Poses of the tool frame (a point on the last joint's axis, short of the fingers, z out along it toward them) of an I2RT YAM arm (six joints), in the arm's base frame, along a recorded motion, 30 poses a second.
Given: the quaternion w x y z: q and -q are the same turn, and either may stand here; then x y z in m.
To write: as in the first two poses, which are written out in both.
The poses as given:
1: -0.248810 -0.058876 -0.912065 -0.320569 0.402 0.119 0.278
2: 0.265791 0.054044 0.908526 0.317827 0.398 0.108 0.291
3: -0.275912 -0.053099 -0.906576 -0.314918 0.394 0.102 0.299
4: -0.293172 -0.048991 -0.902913 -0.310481 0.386 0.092 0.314
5: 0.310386 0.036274 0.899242 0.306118 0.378 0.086 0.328
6: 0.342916 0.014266 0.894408 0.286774 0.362 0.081 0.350
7: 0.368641 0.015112 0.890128 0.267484 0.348 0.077 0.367
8: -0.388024 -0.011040 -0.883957 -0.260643 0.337 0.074 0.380
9: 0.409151 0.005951 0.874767 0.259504 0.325 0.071 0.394
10: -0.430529 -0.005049 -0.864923 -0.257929 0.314 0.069 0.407
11: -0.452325 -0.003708 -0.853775 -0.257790 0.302 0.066 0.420
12: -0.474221 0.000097 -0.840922 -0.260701 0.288 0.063 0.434
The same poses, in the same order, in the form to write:
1:
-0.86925 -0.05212 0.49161 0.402
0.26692 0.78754 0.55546 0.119
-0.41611 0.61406 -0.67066 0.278
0 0 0 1

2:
-0.85287 -0.07075 0.51731 0.398
0.26715 0.79213 0.54878 0.108
-0.44860 0.60624 -0.65668 0.291
0 0 0 1

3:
-0.84211 -0.07750 0.53371 0.394
0.27006 0.79601 0.54169 0.102
-0.46683 0.60030 -0.64940 0.299
0 0 0 1

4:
-0.82330 -0.09358 0.55984 0.386
0.27052 0.80240 0.53195 0.092
-0.49900 0.58940 -0.63530 0.314
0 0 0 1

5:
-0.80469 -0.12479 0.58043 0.378
0.25527 0.80995 0.52803 0.086
-0.53602 0.57307 -0.61990 0.328
0 0 0 1

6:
-0.76441 -0.17116 0.62160 0.362
0.22220 0.83511 0.50320 0.081
-0.60523 0.52277 -0.60034 0.350
0 0 0 1

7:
-0.72775 -0.17031 0.66436 0.348
0.22411 0.85645 0.46505 0.077
-0.64819 0.48733 -0.58511 0.367
0 0 0 1

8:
-0.69863 -0.18275 0.69175 0.337
0.22179 0.86389 0.45223 0.074
-0.68024 0.46936 -0.56300 0.380
0 0 0 1

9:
-0.66512 -0.20194 0.71891 0.325
0.22276 0.86524 0.44914 0.071
-0.71274 0.45888 -0.53051 0.394
0 0 0 1

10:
-0.62924 -0.21336 0.74735 0.314
0.23083 0.86689 0.44183 0.069
-0.74214 0.45052 -0.49623 0.407
0 0 0 1

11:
-0.59078 -0.22688 0.77428 0.302
0.23954 0.86706 0.43684 0.066
-0.77046 0.44354 -0.45789 0.420
0 0 0 1

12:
-0.55023 -0.24742 0.79751 0.288
0.24710 0.86407 0.43855 0.063
-0.79762 0.43837 -0.41430 0.434
0 0 0 1

